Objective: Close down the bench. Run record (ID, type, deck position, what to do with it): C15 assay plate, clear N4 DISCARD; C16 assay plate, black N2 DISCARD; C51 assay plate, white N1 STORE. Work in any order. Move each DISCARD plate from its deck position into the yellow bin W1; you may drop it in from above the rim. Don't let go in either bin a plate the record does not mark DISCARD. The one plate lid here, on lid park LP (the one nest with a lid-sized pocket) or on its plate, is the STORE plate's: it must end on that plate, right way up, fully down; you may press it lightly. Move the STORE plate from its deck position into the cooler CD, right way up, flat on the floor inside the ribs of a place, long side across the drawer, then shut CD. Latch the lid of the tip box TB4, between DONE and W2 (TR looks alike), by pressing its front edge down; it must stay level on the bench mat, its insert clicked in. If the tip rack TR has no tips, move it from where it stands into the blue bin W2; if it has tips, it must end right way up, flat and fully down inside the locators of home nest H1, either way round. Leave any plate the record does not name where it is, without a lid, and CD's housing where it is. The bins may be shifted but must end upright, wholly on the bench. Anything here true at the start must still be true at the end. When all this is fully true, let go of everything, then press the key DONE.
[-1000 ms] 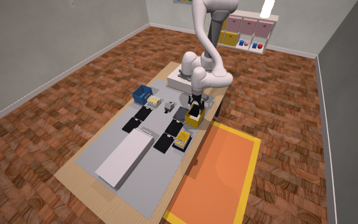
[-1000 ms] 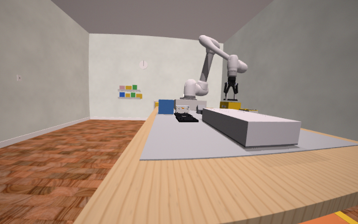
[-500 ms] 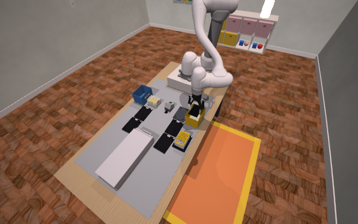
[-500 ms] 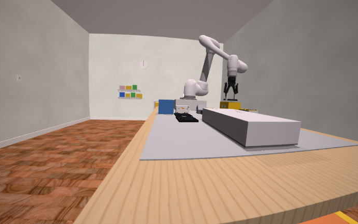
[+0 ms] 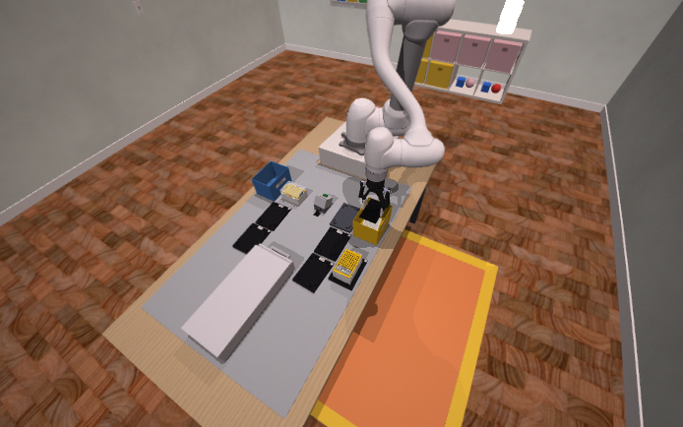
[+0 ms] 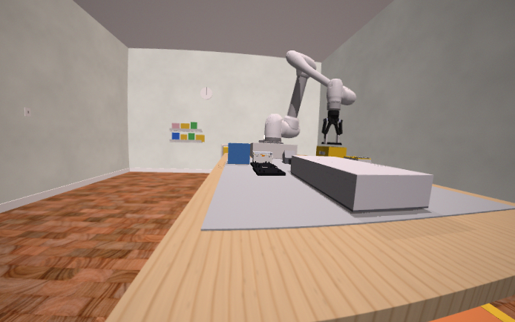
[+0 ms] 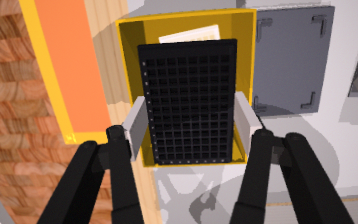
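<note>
My gripper is now 20 mm above the black assay plate. Round my hand: grey lid park: 160 mm below, 150 mm to the right, 20 mm ahead; then pale plate: 160 mm below, 10 mm to the right; then yellow bin W1: 130 mm below.
</note>
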